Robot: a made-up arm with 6 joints. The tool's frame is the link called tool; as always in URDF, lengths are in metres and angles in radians.
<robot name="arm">
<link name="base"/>
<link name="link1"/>
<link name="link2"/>
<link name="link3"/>
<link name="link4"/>
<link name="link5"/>
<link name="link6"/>
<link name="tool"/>
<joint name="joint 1" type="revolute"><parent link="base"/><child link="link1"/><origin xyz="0 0 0.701"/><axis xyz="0 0 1"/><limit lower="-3.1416" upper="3.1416" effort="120" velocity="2.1"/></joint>
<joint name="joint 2" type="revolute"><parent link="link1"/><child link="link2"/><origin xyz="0.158 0 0"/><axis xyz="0 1 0"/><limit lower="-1.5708" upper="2.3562" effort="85" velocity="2.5"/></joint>
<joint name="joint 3" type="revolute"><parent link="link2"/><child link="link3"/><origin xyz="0 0 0.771"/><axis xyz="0 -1 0"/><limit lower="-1.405" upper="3.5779" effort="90" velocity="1.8"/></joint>
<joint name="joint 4" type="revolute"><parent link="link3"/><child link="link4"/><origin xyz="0 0 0.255"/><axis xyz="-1 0 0"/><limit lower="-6.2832" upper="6.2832" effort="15" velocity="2.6"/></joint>
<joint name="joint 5" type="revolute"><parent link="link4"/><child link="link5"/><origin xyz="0.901 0 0"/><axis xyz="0 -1 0"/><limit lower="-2.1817" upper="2.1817" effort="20" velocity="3"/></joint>
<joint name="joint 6" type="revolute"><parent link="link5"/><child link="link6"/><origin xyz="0.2 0 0"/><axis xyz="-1 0 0"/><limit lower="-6.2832" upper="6.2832" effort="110" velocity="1.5"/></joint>
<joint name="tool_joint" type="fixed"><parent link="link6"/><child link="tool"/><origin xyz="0 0 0"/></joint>
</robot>
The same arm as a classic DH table. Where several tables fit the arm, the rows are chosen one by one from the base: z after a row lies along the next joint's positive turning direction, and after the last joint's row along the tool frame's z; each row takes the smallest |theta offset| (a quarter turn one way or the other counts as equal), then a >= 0, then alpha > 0; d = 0 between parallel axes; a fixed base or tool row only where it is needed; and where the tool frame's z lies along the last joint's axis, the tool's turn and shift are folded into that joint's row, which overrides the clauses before.
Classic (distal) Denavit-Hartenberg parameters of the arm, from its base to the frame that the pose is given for. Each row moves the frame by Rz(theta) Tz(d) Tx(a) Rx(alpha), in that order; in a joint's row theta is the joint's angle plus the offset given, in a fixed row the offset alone. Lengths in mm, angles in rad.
joint 1: a 158  alpha -1.5708  d 701  theta offset 0
joint 2: a 771  alpha 3.1416  d 0  theta offset -1.5708
joint 3: a 255  alpha -1.5708  d 0  theta offset 0
joint 4: a 0  alpha 1.5708  d -901  theta offset 0
joint 5: a 0  alpha -1.5708  d 0  theta offset 0
joint 6: a 0  alpha 1.5708  d -200  theta offset 1.5708
tool (fixed): a 0  alpha 0  d 0  theta offset -1.5708
Joint limits (rad, base to tool): -3.1416..3.1416 -1.5708..2.3562 -1.405..3.5779 -6.2832..6.2832 -2.1817..2.1817 -6.2832..6.2832

